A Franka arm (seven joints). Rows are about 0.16 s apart.
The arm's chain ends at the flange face. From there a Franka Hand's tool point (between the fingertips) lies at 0.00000 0.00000 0.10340 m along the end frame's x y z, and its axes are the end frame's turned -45 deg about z.
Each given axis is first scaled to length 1.
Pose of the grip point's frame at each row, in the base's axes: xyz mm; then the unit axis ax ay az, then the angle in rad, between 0 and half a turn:
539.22 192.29 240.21 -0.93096 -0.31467 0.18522 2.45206
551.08 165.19 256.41 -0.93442 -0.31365 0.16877 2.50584
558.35 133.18 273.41 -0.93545 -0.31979 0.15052 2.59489
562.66 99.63 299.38 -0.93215 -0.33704 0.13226 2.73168
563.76 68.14 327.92 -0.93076 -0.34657 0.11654 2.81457
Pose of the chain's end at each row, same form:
591.50 141.73 313.70 -0.95195 0.06364 0.29956 2.64544
599.76 117.70 334.29 -0.95919 0.06615 0.27492 2.68276
602.54 92.12 357.39 -0.96838 0.06138 0.24180 2.75122
600.99 70.05 390.75 -0.97888 0.04482 0.19944 2.86374
597.11 45.36 423.11 -0.98488 0.03572 0.16949 2.92841

